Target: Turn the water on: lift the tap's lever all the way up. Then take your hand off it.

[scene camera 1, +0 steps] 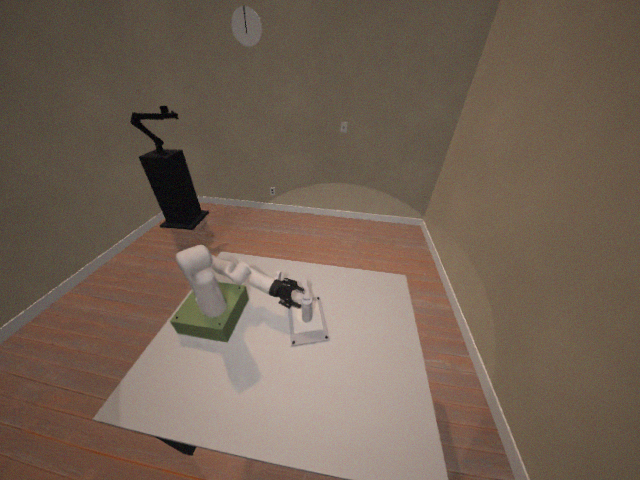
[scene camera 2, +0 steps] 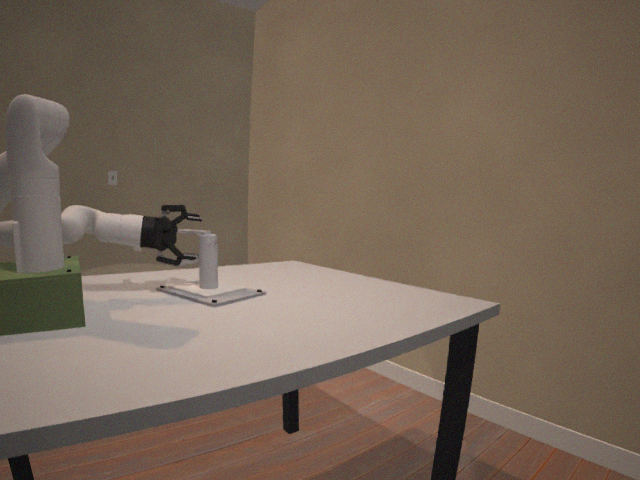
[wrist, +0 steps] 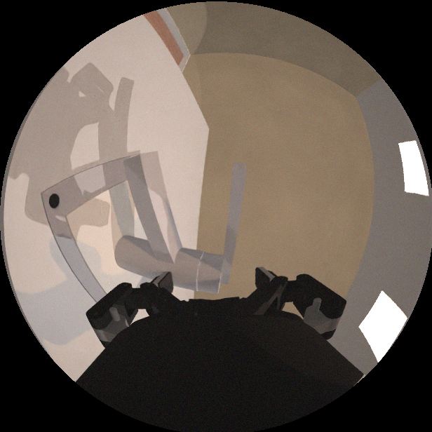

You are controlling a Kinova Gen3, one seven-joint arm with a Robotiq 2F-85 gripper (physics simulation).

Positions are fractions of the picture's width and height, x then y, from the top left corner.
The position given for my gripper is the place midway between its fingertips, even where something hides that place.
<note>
I see my gripper (wrist: 0.49,0.65), a lever (wrist: 0.50,0.62) and a framed base plate (scene camera 2: 0.39,0.61).
The framed base plate shows as well in scene camera 1 (scene camera 1: 0.50,0.70).
</note>
